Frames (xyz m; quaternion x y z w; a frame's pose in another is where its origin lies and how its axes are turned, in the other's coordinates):
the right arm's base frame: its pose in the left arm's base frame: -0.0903 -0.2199 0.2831 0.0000 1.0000 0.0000 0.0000
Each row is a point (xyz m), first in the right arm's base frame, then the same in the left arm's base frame.
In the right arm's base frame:
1: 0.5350 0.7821 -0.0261
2: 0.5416 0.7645 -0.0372
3: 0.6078 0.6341 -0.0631
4: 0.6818 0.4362 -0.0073
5: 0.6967 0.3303 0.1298
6: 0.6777 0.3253 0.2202
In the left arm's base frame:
1: -0.6253 0.5622 0.3092
2: -0.6319 0.5446 0.3203
3: -0.6981 0.4142 0.3462
4: -0.7721 0.2163 0.2904
5: -0.7870 0.1104 0.1533
6: -0.7680 0.1054 0.0629

